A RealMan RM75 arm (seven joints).
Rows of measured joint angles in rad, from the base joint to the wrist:
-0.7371, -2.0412, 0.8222, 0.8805, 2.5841, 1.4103, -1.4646
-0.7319, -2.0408, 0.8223, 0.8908, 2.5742, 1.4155, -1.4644
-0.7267, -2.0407, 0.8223, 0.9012, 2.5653, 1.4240, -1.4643
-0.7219, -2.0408, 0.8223, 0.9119, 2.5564, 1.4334, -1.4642
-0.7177, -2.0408, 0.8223, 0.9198, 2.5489, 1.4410, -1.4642
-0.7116, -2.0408, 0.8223, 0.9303, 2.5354, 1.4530, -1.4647
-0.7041, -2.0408, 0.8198, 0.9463, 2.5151, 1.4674, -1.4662
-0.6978, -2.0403, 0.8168, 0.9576, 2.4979, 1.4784, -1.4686
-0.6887, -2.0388, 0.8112, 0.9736, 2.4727, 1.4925, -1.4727
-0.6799, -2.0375, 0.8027, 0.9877, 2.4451, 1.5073, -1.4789
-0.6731, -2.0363, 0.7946, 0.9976, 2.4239, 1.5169, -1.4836
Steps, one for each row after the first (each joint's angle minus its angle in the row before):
0.0052, 0.0004, 0.0001, 0.0103, -0.0099, 0.0052, 0.0002
0.0052, 0.0001, 0.0000, 0.0104, -0.0089, 0.0085, 0.0001
0.0048, -0.0001, 0.0000, 0.0107, -0.0089, 0.0094, 0.0001
0.0042, 0.0000, 0.0000, 0.0079, -0.0075, 0.0076, 0.0000
0.0061, 0.0000, 0.0000, 0.0105, -0.0135, 0.0120, -0.0005
0.0075, 0.0000, -0.0025, 0.0160, -0.0203, 0.0144, -0.0015
0.0063, 0.0005, -0.0030, 0.0113, -0.0172, 0.0110, -0.0024
0.0091, 0.0015, -0.0056, 0.0160, -0.0252, 0.0141, -0.0041
0.0088, 0.0013, -0.0085, 0.0141, -0.0276, 0.0148, -0.0062
0.0068, 0.0012, -0.0081, 0.0099, -0.0212, 0.0096, -0.0047

